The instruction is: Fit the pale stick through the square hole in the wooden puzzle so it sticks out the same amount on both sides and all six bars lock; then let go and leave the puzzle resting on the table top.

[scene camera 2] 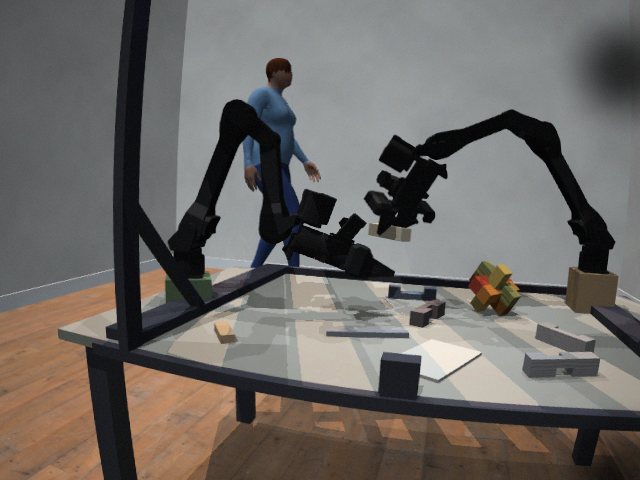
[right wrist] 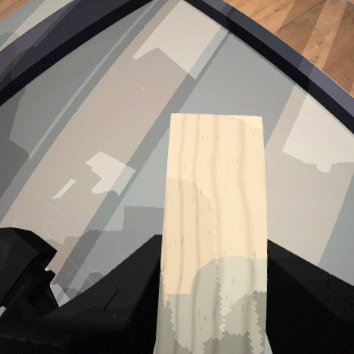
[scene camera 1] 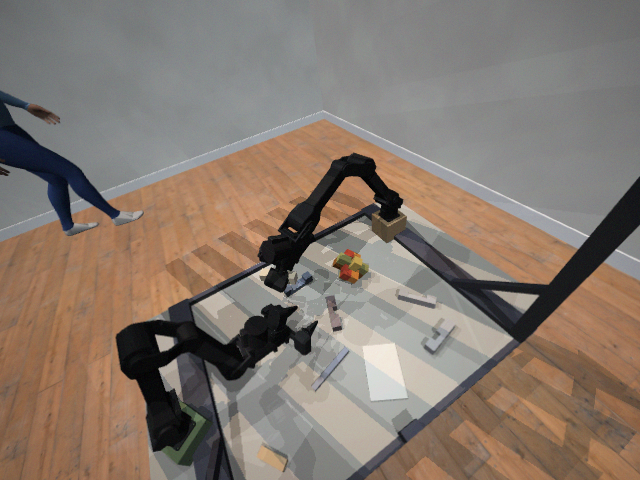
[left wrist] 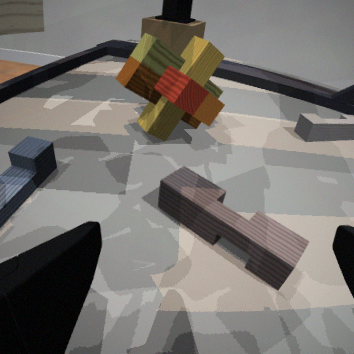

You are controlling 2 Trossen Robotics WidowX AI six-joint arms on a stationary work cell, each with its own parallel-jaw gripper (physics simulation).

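Seen in the pictures: left gripper, fingertip midpoint: (scene camera 2: 389, 272) (scene camera 1: 307, 313) (left wrist: 221, 236); right gripper, fingertip midpoint: (scene camera 2: 383, 234) (right wrist: 207, 246); left arm's base, origin of the base link: (scene camera 2: 188, 275) (scene camera 1: 179, 430); right arm's base, origin of the base link: (scene camera 2: 593, 271) (scene camera 1: 389, 215) (left wrist: 175, 19).
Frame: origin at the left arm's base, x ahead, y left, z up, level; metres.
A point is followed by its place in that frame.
The wooden puzzle (scene camera 1: 350, 266) (scene camera 2: 494, 289) (left wrist: 182, 90), of red, orange, yellow and olive bars, rests tilted on the table, clear of both grippers. Its square hole cannot be made out. My right gripper (scene camera 1: 276, 281) {z 0.095, x 0.452, y -0.028 m} (scene camera 2: 395, 227) (right wrist: 207, 246) {z 0.095, x 0.452, y -0.028 m} is shut on the pale stick (scene camera 2: 400, 233) {z 0.106, x 0.458, y -0.103 m} (right wrist: 215, 190) {z 0.119, x 0.450, y -0.013 m}, holding it above the table, away from the puzzle; the stick's ends stick out on both sides of the fingers. My left gripper (scene camera 1: 305, 316) {z 0.032, x 0.406, y -0.167 m} (scene camera 2: 391, 272) {z 0.032, x 0.406, y -0.167 m} (left wrist: 221, 236) {z 0.032, x 0.406, y -0.167 m} is open and empty, low over the table, its fingers pointing towards a mauve notched bar.
The mauve bar (scene camera 1: 333, 312) {z -0.032, x 0.471, y -0.220 m} (scene camera 2: 428, 313) {z -0.038, x 0.457, y -0.250 m} (left wrist: 230, 225) {z -0.032, x 0.462, y -0.210 m} and a blue-grey bar (scene camera 1: 299, 284) {z -0.047, x 0.535, y -0.046 m} (scene camera 2: 412, 292) {z -0.047, x 0.535, y -0.039 m} (left wrist: 32, 160) {z -0.035, x 0.555, y -0.065 m} lie near the grippers. A thin strip (scene camera 1: 329, 368) {z -0.052, x 0.309, y -0.279 m} (scene camera 2: 367, 333) {z -0.054, x 0.309, y -0.289 m}, white sheet (scene camera 1: 385, 372) {z -0.057, x 0.366, y -0.430 m} (scene camera 2: 439, 359) {z -0.057, x 0.372, y -0.434 m}, grey notched bars (scene camera 1: 416, 298) {z -0.032, x 0.623, y -0.457 m} (scene camera 1: 439, 336) {z -0.033, x 0.519, y -0.546 m} and tan block (scene camera 1: 272, 457) {z -0.047, x 0.062, y -0.239 m} (scene camera 2: 224, 332) {z -0.047, x 0.058, y -0.263 m} also lie on the table.
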